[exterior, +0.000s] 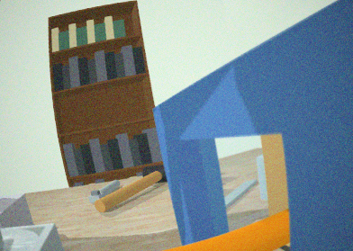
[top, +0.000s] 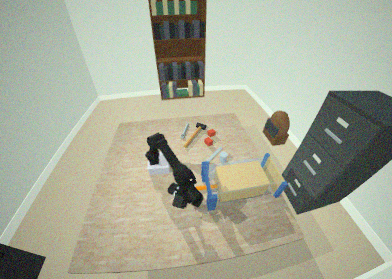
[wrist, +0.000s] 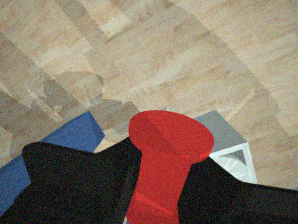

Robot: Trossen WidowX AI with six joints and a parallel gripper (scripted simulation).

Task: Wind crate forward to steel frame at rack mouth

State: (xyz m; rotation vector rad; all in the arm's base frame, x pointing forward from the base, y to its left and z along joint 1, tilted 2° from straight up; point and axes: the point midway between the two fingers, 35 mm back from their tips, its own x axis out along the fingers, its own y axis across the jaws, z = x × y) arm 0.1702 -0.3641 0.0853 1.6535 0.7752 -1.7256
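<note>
Right now the winch handle is 40 mm to the left of my gripper tip and 10 mm below it. From my gripper tip the other things lie so: blue frame 150 mm ahead, 90 mm to the left; red grip 20 mm above; grey winch 30 mm behind, 90 mm to the left, 80 mm below.
</note>
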